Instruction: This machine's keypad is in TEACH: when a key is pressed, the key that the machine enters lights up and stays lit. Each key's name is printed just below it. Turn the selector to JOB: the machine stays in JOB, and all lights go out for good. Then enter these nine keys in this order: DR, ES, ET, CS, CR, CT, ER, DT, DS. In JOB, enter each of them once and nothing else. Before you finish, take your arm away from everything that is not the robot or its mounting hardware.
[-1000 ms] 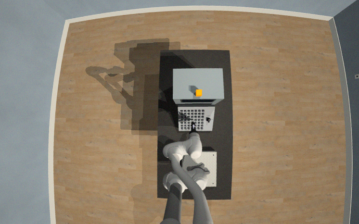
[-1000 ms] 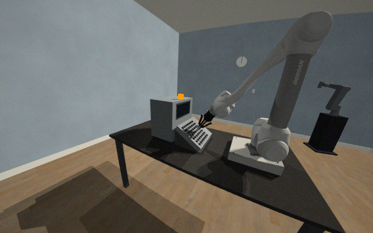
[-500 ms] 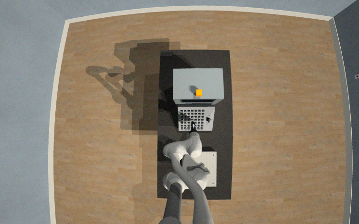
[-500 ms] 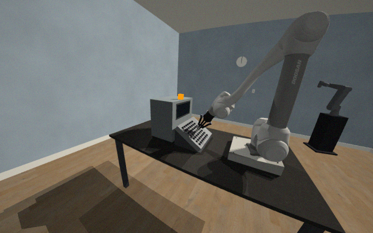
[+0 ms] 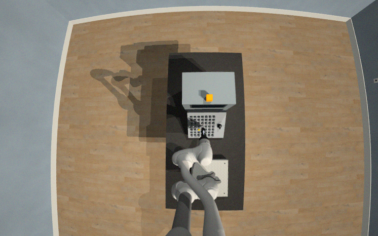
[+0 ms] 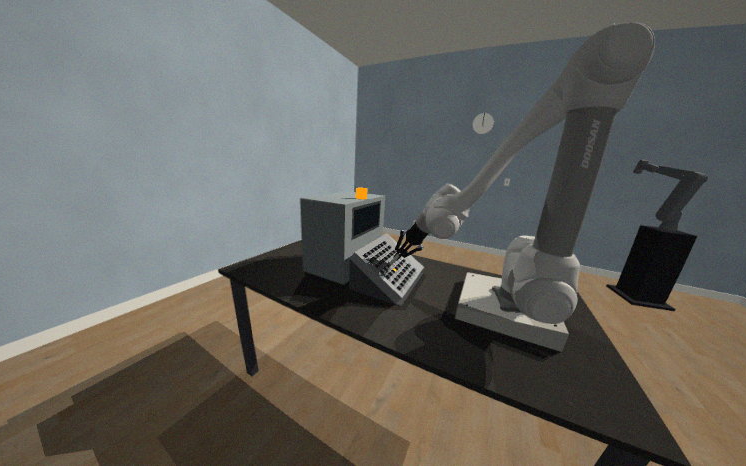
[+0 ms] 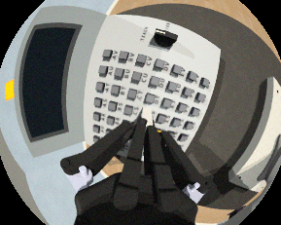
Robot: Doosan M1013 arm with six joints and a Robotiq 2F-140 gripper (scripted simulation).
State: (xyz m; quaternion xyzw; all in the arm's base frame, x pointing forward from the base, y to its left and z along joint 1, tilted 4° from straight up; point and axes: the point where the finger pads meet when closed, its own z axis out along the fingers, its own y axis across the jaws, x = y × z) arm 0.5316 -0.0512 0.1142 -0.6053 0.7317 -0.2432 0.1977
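Right now my hand is 40 mm to the right of the key, 40 mm above it and 10 mm past it. From my hand the other things lie so: sloped keypad 60 mm to the right, 60 mm below, 30 mm ahead; black selector knob 160 mm to the right, 10 mm below, 10 mm behind.
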